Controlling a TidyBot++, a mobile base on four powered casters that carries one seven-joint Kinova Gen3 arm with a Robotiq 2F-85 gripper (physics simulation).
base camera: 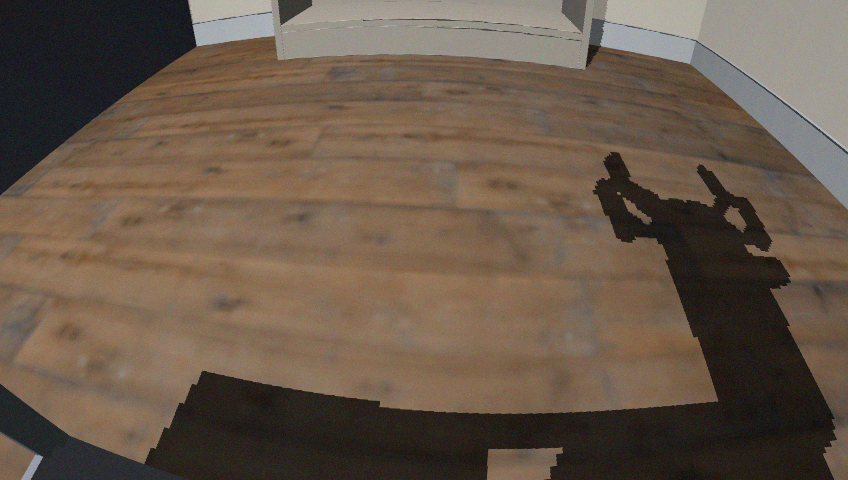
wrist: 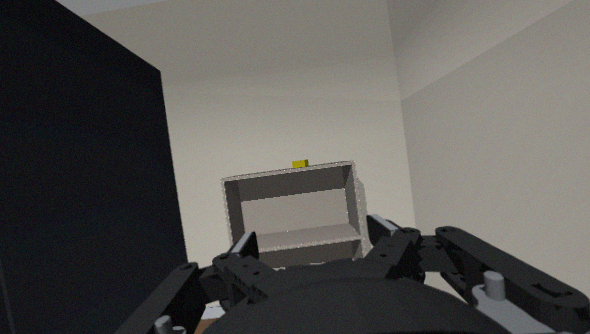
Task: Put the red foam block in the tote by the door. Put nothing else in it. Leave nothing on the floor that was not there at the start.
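Places are measured from the arm's base along level axes (x ahead, y left, z up), in centimetres.
Pixels of known places: gripper, fingertip midpoint: [wrist: 312, 235].
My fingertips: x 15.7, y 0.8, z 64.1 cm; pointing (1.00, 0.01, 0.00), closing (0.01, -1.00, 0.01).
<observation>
Behind a point stands the place of what it marks.
The red foam block and the tote do not show in either view. My gripper [wrist: 312, 235] {x 15.7, y 0.8, z 64.1 cm} is open, with its two fingers wide apart and nothing between them. It points toward a light shelf unit some way off. In the base camera view the gripper itself does not show; its shadow, with two spread fingers, falls on the floor at the right.
The light shelf unit [base camera: 428, 44] {x 116.9, y 8.6, z -36.7 cm} [wrist: 358, 210] {x 117.3, y -29.9, z 36.9 cm} stands against the far wall. A small yellow block [wrist: 299, 164] {x 128.6, y 1.0, z 68.3 cm} sits on its top board. A tall dark panel [base camera: 77, 71] {x 88.1, y 93.3, z -26.4 cm} [wrist: 90, 165] {x 84.3, y 93.3, z 80.8 cm} rises on the left. A wall [base camera: 785, 71] {x 102.1, y -80.1, z -24.6 cm} [wrist: 500, 130] {x 79.4, y -80.5, z 71.6 cm} runs along the right.
</observation>
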